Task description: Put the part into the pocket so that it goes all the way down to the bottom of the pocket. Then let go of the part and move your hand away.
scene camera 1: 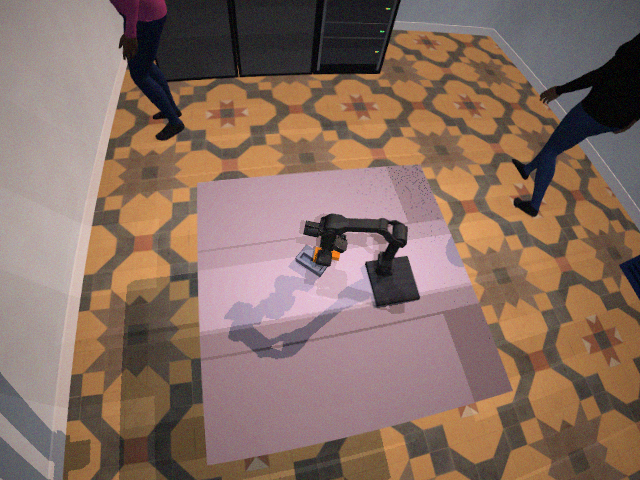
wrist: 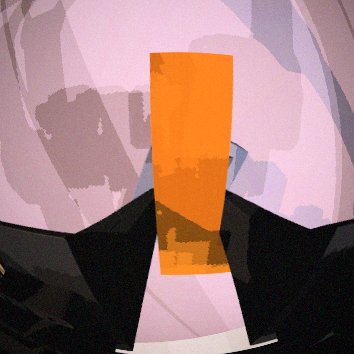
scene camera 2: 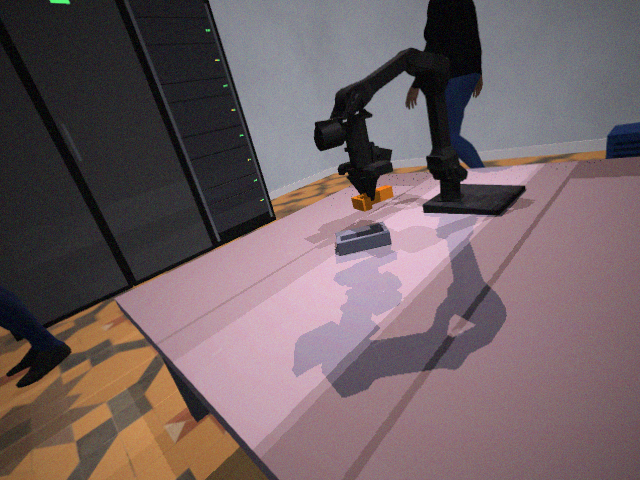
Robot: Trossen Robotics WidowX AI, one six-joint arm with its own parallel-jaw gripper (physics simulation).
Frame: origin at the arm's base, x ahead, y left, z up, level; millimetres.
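Seen in the pictures: gripper, between the fingertips: (scene camera 1: pixel 324 253) (wrist: pixel 186 195) (scene camera 2: pixel 369 199); arm's base, origin of its link: (scene camera 1: pixel 382 270) (scene camera 2: pixel 450 198).
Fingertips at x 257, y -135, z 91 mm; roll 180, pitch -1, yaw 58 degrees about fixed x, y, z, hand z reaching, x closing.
Pixels of each thing's top centre, then the offset from my fingertips to it. Level surfaces: height alone.
- orange part, centre of its top: (wrist: pixel 225 192) (scene camera 2: pixel 374 192) (scene camera 1: pixel 327 255) dx -2, dy +19, dz +19 mm
- grey-blue block with the pocket, centre of its top: (wrist: pixel 178 195) (scene camera 2: pixel 360 232) (scene camera 1: pixel 313 258) dx +35, dy -24, dz -79 mm
- pink table, height of its surface: dz -115 mm
The orange part (scene camera 1: pixel 334 255) (scene camera 2: pixel 383 193) (wrist: pixel 191 115) is a long bar held roughly level above the table. My gripper (scene camera 1: pixel 324 259) (scene camera 2: pixel 371 197) (wrist: pixel 186 195) is shut on it, with a finger on each side. The grey-blue block with the pocket (scene camera 1: pixel 309 267) (scene camera 2: pixel 364 243) (wrist: pixel 145 175) sits on the table below the part. A gap shows between part and block in scene camera 2. In scene camera 1 the block's long side looks turned relative to the part. In the wrist view the part and fingers hide most of the block and its pocket.
The arm's black base plate (scene camera 1: pixel 395 289) (scene camera 2: pixel 465 206) stands on the pink table (scene camera 1: pixel 320 403) (scene camera 2: pixel 516 413), right of the block. The arm's shadow falls on the table. Dark server cabinets (scene camera 1: pixel 199 46) (scene camera 2: pixel 67 155) and people stand beyond the table.
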